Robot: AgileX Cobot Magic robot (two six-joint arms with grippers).
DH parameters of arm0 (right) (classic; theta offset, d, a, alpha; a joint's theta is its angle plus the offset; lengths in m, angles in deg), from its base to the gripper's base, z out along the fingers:
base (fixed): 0 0 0 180
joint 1: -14.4 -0.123 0 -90
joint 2: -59.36 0 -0.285 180
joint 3: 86.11 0 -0.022 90
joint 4: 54.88 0.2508 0 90
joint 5: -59.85 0 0.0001 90
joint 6: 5.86 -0.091 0 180
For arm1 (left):
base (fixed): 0 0 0 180
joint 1: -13.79 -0.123 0 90
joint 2: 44.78 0 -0.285 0
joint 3: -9.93 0 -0.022 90
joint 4: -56.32 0.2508 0 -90
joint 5: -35.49 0 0.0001 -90
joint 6: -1.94 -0.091 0 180
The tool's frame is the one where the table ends.
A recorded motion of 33 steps. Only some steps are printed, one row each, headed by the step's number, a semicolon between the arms.
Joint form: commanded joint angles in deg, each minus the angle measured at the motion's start. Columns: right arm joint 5, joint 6, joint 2, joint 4, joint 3, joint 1; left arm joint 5, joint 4, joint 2, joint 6, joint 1, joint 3.
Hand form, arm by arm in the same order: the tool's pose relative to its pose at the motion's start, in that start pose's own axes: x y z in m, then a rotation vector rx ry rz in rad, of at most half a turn. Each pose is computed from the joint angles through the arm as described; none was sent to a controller.
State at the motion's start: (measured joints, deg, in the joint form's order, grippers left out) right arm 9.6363 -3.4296 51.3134 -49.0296 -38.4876 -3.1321; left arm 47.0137 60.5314 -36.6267 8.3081 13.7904 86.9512
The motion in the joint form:
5: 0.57 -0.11 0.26 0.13 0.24 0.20; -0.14 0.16 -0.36 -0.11 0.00 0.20
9: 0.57 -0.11 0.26 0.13 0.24 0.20; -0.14 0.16 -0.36 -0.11 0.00 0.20
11: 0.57 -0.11 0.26 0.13 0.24 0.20; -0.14 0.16 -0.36 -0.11 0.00 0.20
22: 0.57 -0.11 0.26 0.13 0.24 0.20; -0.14 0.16 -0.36 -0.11 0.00 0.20
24: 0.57 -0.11 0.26 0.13 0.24 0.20; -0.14 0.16 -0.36 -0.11 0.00 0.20
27: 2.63 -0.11 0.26 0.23 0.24 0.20; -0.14 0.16 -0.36 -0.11 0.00 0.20
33: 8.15 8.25 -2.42 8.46 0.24 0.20; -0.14 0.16 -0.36 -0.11 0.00 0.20
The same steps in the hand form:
5: 0.0003 0.0001 0.0001 0.0020 -0.0105 0.0043; 0.0006 0.0001 -0.0002 -0.0002 -0.0053 0.0046
9: 0.0003 0.0001 0.0001 0.0020 -0.0105 0.0043; 0.0006 0.0001 -0.0002 -0.0002 -0.0053 0.0046
11: 0.0003 0.0001 0.0001 0.0020 -0.0105 0.0043; 0.0006 0.0001 -0.0002 -0.0002 -0.0053 0.0046
22: 0.0003 0.0001 0.0001 0.0020 -0.0105 0.0043; 0.0006 0.0001 -0.0002 -0.0002 -0.0053 0.0046
24: 0.0003 0.0001 0.0001 0.0020 -0.0105 0.0043; 0.0006 0.0001 -0.0002 -0.0002 -0.0053 0.0046
27: -0.0030 0.0001 0.0000 0.0022 -0.0465 0.0054; 0.0006 0.0001 -0.0002 -0.0002 -0.0053 0.0046
33: -0.0146 0.0077 0.0072 -0.0857 -0.1072 -0.0348; 0.0006 0.0001 -0.0002 -0.0002 -0.0053 0.0046

